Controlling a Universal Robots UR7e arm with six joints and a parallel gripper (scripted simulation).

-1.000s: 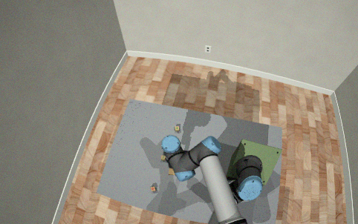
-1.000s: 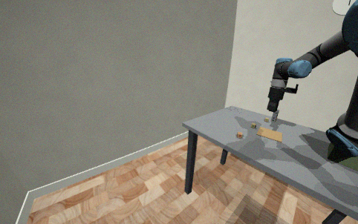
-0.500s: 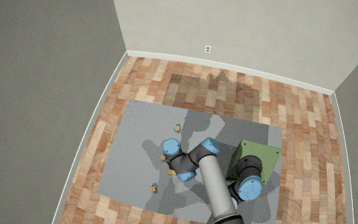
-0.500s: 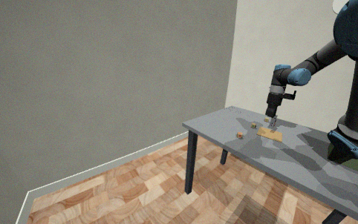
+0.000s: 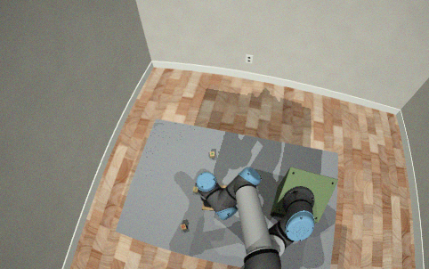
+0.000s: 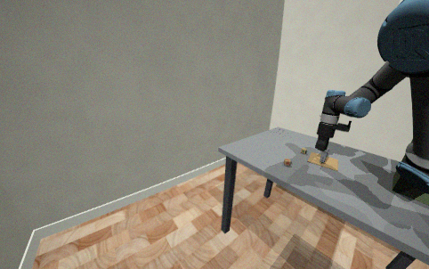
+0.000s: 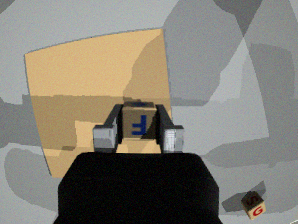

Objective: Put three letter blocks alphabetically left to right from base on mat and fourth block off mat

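Right now the mat is 40 mm to the right of my hand, 30 mm below it and 10 mm ahead of it. Also, from my hand: block (120 mm ahead, 40 mm to the right, 20 mm below).
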